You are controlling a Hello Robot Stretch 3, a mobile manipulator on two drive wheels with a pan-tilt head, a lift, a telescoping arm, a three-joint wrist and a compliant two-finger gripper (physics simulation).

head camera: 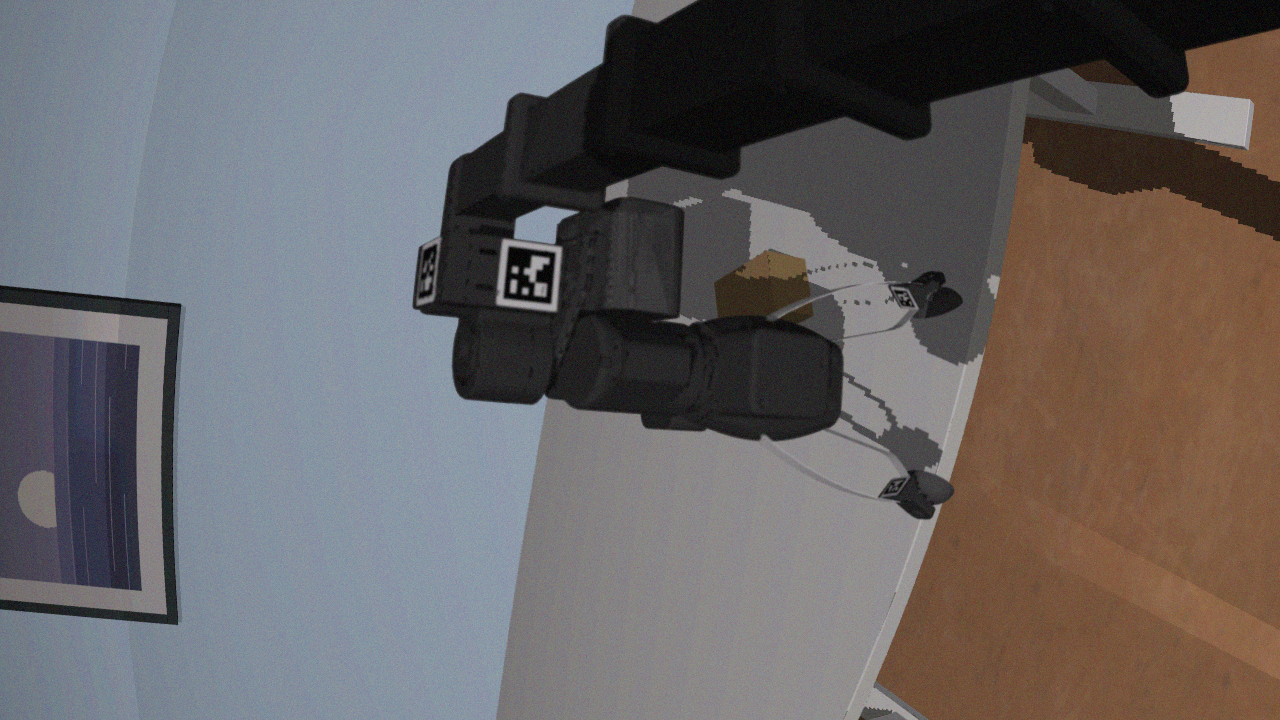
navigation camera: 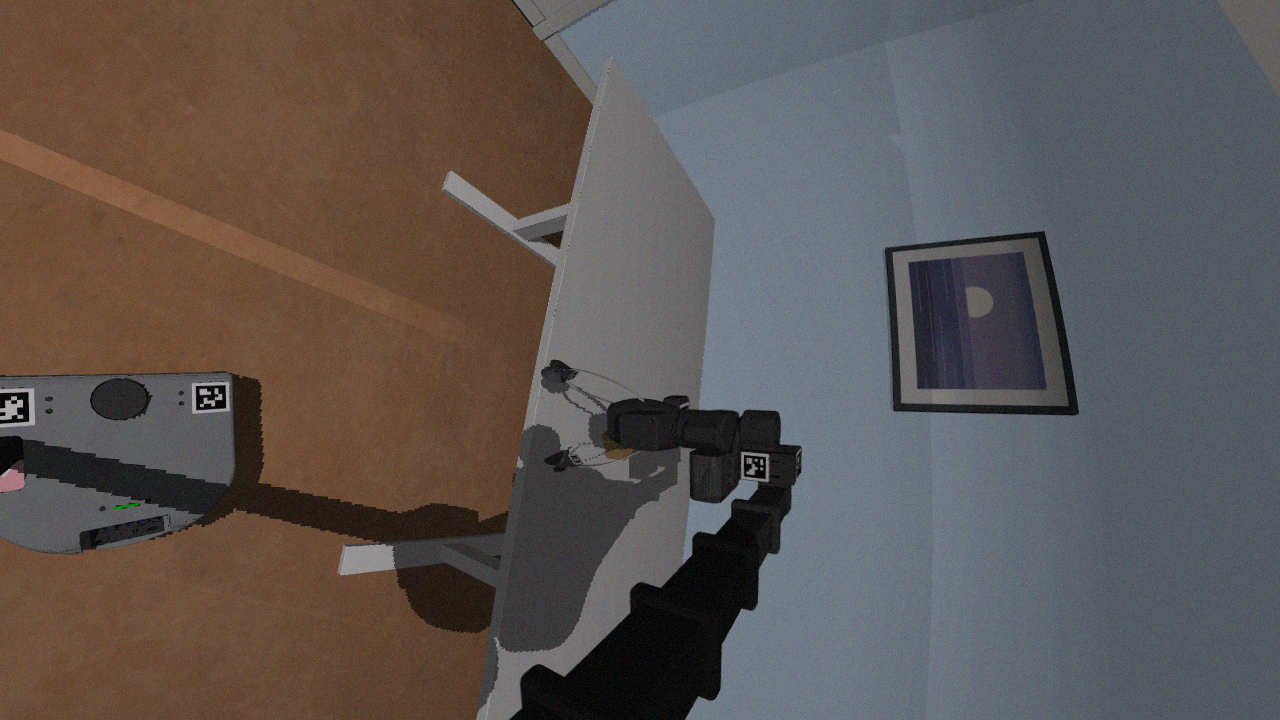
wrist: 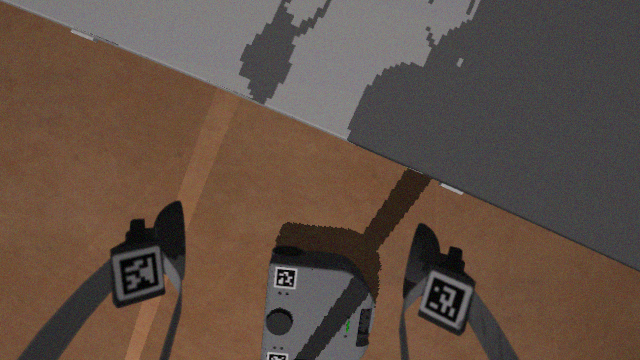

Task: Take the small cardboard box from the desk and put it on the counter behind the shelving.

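Where they show: gripper, fingertip midpoint: (head camera: 949, 396) (navigation camera: 547, 415) (wrist: 298, 239); robot's base at its link origin: (navigation camera: 121, 397) (wrist: 284, 295).
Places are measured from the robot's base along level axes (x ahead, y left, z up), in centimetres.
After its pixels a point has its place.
The small cardboard box (head camera: 769, 279) {x -13.3, y -71.6, z 77.0 cm} (navigation camera: 617, 447) {x -13.2, y -71.4, z 75.7 cm} stands on the white desk (head camera: 608, 537) {x 16.7, y -108.5, z 72.0 cm} (navigation camera: 635, 268) {x 30.3, y -86.3, z 72.0 cm} (wrist: 150, 35) {x 12.0, y -56.9, z 72.0 cm}, partly hidden behind my gripper in the head and navigation views. The box does not show in the wrist view. My gripper (head camera: 926, 394) {x -2.3, y -43.9, z 81.6 cm} (navigation camera: 556, 416) {x -2.3, y -43.9, z 81.6 cm} (wrist: 298, 239) {x -2.3, y -43.9, z 81.6 cm} is open, with nothing between its fingertips. It is above the desk, with its fingers pointing toward the desk's front edge and the fingertips near that edge. The box lies beside and below the gripper body. The counter and the shelving do not show.
A blue wall (head camera: 340, 358) {x -4.5, y -134.3, z 105.2 cm} (navigation camera: 805, 223) {x 57.6, y -154.1, z 106.5 cm} with a framed picture (head camera: 170, 447) {x 11.5, y -137.0, z 133.3 cm} (navigation camera: 1060, 322) {x 14.8, y -138.0, z 176.7 cm} rises behind the desk. My extended arm (head camera: 769, 80) {x -7.9, y -19.8, z 117.7 cm} (navigation camera: 662, 608) {x -8.3, y -19.0, z 114.6 cm} reaches over the desk. My base (navigation camera: 179, 447) {x -9.5, y -7.9, z 16.0 cm} (wrist: 310, 280) {x -7.0, y -13.1, z 16.0 cm} stands on the brown floor before it. White desk legs (navigation camera: 492, 214) (head camera: 1208, 120) stick out below.
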